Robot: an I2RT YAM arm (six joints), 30 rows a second.
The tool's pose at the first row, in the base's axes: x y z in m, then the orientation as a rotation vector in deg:
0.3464, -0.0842, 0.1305, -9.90, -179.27, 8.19
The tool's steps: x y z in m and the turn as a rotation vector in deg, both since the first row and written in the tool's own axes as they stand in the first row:
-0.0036, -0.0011, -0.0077, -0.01, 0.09, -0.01
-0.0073, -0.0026, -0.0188, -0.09, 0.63, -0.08
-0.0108, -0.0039, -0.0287, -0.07, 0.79, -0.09
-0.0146, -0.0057, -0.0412, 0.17, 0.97, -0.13
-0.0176, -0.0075, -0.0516, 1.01, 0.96, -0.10
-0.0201, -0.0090, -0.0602, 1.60, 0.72, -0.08
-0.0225, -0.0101, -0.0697, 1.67, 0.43, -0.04
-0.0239, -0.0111, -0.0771, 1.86, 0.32, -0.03
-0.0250, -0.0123, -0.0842, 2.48, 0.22, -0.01
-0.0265, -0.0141, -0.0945, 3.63, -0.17, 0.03
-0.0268, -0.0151, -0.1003, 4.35, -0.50, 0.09
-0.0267, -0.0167, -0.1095, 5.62, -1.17, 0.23
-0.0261, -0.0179, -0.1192, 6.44, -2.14, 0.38
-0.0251, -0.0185, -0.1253, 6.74, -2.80, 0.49
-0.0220, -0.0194, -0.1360, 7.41, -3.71, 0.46
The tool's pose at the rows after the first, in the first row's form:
0.3499, -0.0850, 0.1383, -9.89, -179.18, 8.16
0.3536, -0.0859, 0.1495, -9.79, -178.66, 7.97
0.3570, -0.0866, 0.1594, -9.77, -178.50, 7.98
0.3607, -0.0877, 0.1721, -9.71, -178.29, 8.33
0.3636, -0.0889, 0.1826, -9.75, -178.19, 9.63
0.3660, -0.0899, 0.1913, -9.78, -178.34, 10.58
0.3683, -0.0904, 0.2008, -9.83, -178.62, 10.73
0.3697, -0.0908, 0.2083, -9.84, -178.70, 11.04
0.3707, -0.0915, 0.2155, -9.87, -178.70, 12.02
0.3721, -0.0925, 0.2259, -9.91, -178.89, 13.88
0.3724, -0.0930, 0.2318, -10.00, -179.08, 15.05
0.3722, -0.0937, 0.2411, 10.12, 178.30, -17.04
0.3715, -0.0940, 0.2508, 10.23, 177.24, -18.30
0.3705, -0.0939, 0.2570, 10.31, 176.53, -18.76
0.3675, -0.0935, 0.2677, 10.15, 175.56, -19.77

